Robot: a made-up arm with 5 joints. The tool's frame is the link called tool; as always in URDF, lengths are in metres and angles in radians.
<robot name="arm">
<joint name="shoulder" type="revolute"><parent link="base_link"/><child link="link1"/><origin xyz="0.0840 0.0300 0.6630" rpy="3.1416 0.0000 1.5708"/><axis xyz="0 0 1"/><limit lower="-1.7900" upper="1.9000" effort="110" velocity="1"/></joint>
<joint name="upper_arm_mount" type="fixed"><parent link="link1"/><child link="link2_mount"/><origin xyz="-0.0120 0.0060 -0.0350" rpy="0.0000 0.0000 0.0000"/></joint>
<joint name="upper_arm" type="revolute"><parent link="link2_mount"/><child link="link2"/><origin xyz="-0.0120 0.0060 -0.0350" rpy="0.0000 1.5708 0.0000"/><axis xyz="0 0 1"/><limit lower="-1.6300" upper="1.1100" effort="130" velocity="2.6"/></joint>
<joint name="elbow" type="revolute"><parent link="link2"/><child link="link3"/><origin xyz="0.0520 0.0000 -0.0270" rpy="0.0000 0.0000 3.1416"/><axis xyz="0 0 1"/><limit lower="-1.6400" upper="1.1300" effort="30" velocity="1.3"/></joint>
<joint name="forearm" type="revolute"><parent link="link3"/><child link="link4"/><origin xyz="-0.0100 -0.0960 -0.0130" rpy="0.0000 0.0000 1.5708"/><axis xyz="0 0 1"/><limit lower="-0.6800" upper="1.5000" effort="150" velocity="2.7"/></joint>
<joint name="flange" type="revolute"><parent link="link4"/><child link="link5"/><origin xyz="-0.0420 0.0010 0.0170" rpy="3.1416 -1.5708 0.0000"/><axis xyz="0 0 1"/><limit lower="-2.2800" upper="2.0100" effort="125" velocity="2.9"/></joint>
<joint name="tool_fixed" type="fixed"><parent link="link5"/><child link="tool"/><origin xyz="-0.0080 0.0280 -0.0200" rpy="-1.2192 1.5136 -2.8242"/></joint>
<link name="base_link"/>
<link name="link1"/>
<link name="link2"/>
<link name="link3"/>
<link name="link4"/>
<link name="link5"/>
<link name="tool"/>
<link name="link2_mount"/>
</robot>
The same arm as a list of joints. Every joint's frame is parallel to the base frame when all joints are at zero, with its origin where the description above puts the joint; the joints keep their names.
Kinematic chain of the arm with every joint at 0, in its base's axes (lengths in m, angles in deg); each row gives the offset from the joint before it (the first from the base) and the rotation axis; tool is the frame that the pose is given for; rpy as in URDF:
shoulder: xyz 0.0840 0.0300 0.6630 axis -z
upper_arm: xyz 0.0120 -0.0240 0.0700 axis +y
elbow: xyz 0.0000 -0.0270 0.0520 axis +y
forearm: xyz 0.0960 -0.0130 0.0100 axis +y
flange: xyz 0.0420 0.0170 0.0010 axis -x
tool: xyz 0.0200 -0.0080 -0.0280 rpy 1.99 -1.02 -3.11
Joint limits (deg, base to tool): -102.56..108.86 -93.39..63.60 -93.97..64.74 -38.96..85.94 -130.63..115.16

